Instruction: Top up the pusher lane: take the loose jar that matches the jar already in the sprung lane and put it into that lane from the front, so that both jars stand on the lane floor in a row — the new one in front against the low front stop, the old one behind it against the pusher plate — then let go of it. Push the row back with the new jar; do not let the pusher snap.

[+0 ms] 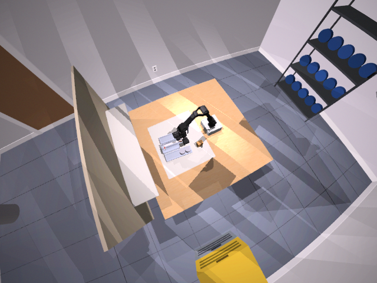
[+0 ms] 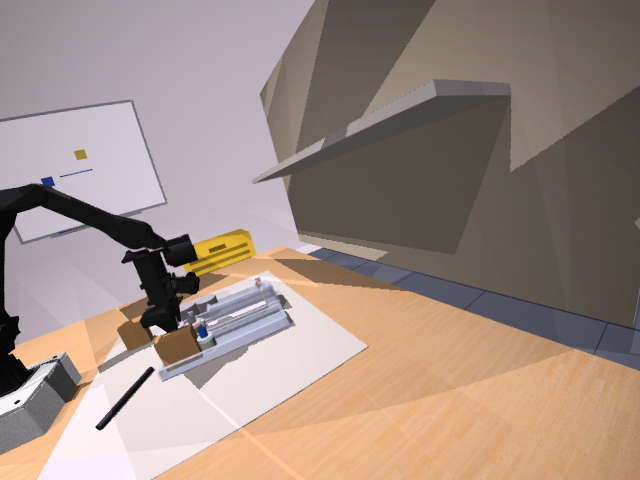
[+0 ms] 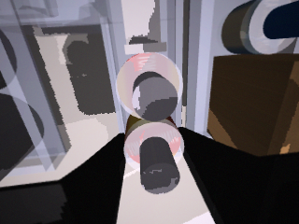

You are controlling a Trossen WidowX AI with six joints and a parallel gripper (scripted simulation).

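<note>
My gripper tip is 10 mm short of the brown box and 80 mm to the left of it. From my gripper tip the other things lie so: black rod: 110 mm behind, 110 mm to the right, 30 mm below.
</note>
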